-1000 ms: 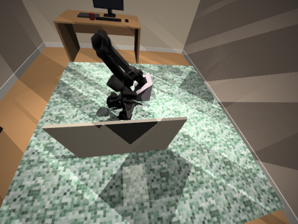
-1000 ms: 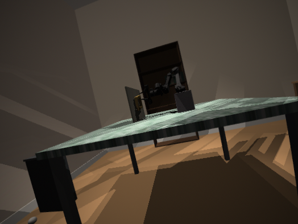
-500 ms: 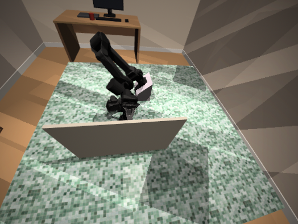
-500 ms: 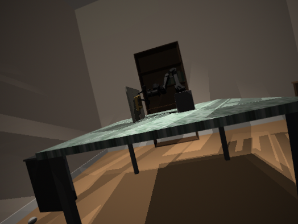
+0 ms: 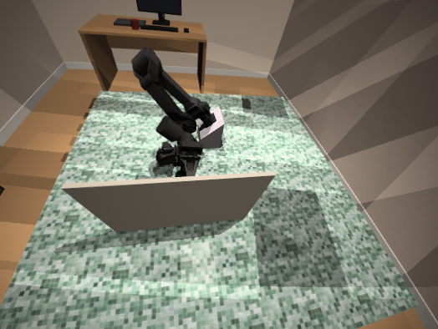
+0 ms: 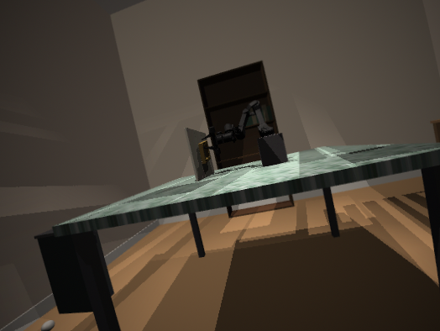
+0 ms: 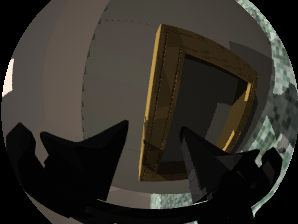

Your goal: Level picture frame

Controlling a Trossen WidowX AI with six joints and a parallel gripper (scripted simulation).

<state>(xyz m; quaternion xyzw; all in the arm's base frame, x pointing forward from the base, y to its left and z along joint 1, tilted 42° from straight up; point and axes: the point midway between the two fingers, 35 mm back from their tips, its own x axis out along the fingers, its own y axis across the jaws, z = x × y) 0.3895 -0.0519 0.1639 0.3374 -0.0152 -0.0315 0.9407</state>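
Now: the gold picture frame 50 mm below my gripper tip, 10 mm to the right of it and 10 mm ahead of it. Also, from my gripper tip: grey wall panel (60 mm below, 20 mm to the right, 20 mm ahead).
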